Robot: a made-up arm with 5 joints.
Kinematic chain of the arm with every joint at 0, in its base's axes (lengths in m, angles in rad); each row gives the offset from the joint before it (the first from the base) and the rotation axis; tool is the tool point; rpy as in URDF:
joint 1: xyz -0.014 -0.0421 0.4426 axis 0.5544 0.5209 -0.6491
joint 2: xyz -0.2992 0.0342 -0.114 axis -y
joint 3: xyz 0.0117 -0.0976 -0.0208 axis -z
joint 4: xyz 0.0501 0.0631 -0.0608 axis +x
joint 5: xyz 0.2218 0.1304 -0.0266 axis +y
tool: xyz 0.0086 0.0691 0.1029 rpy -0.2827 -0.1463 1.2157
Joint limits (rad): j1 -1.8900..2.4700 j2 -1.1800..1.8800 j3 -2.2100..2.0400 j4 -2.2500..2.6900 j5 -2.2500..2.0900
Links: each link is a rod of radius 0.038 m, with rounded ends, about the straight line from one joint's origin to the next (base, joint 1, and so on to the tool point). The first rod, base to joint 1, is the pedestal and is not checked.
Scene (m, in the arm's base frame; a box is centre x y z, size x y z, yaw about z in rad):
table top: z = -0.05
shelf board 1: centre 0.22 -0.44 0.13 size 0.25 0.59 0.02 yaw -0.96
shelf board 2: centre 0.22 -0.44 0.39 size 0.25 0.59 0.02 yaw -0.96
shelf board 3: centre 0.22 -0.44 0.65 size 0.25 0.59 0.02 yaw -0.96
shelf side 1: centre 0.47 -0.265 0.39 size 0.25 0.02 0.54 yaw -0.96
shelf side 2: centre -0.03 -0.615 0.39 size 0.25 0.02 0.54 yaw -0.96
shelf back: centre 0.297 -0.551 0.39 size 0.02 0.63 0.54 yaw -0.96
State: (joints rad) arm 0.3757 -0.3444 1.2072 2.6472 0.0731
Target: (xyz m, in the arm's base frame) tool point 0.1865 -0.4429 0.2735
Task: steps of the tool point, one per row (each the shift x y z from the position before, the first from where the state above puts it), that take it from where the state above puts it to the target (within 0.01 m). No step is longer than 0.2 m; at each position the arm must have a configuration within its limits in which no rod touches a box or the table.
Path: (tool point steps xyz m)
1: 0.1415 -0.0924 -0.0477
2: 0.1589 -0.0426 -0.0138
3: 0.1507 0.0096 0.0086
4: 0.1220 0.0527 0.0161
5: 0.0381 -0.0357 0.0003
6: 0.0385 -0.0363 0.0127

